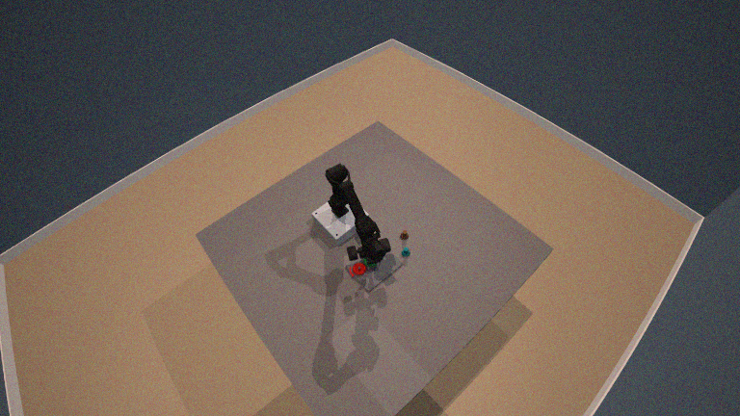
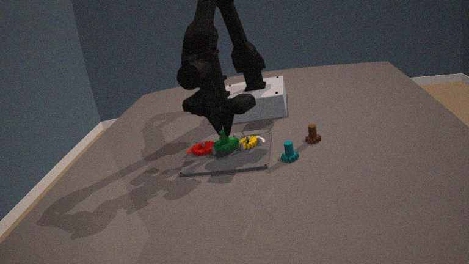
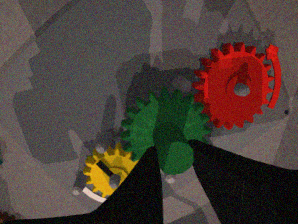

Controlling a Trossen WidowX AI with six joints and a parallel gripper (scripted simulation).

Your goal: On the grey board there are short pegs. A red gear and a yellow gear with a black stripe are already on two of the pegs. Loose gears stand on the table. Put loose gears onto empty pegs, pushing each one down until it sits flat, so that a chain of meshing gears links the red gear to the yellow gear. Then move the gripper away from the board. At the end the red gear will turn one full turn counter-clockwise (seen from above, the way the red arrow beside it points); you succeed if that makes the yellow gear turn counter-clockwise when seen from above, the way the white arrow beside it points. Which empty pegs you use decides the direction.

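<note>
Right now the green gear is 1 cm below my gripper tip. The rest, counted from my gripper tip: yellow gear (1 cm behind, 5 cm to the left, 3 cm below); red gear (6 cm to the right, 3 cm below); grey board (2 cm ahead, 4 cm below).
</note>
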